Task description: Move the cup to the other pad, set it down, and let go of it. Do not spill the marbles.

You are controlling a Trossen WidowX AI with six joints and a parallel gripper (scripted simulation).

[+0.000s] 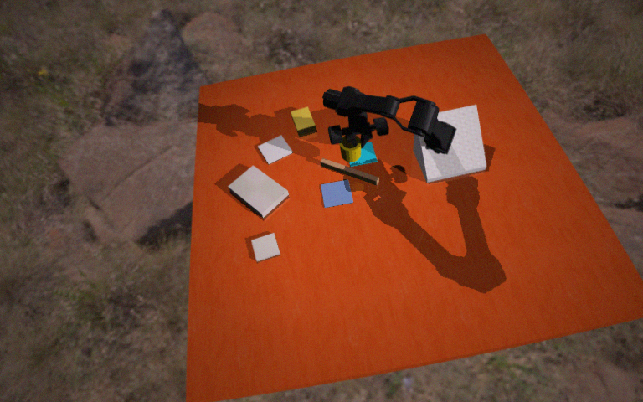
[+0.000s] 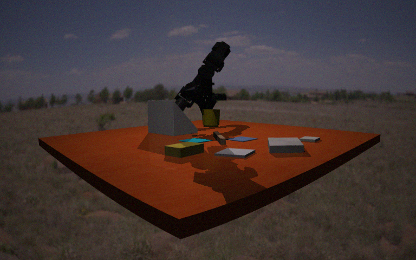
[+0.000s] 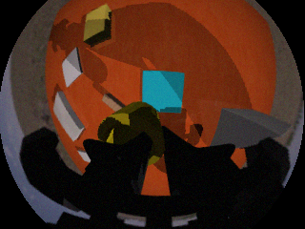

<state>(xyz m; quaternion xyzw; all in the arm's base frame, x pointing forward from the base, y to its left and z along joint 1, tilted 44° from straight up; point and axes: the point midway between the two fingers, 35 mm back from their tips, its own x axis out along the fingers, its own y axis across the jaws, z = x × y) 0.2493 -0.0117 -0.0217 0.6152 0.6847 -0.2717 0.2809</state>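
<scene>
Right now the wooden block is 90 mm below my gripper tip, 40 mm ahead of it and 30 mm to the left of it. Round my gripper tip: yellow cup (20 mm ahead).
</scene>
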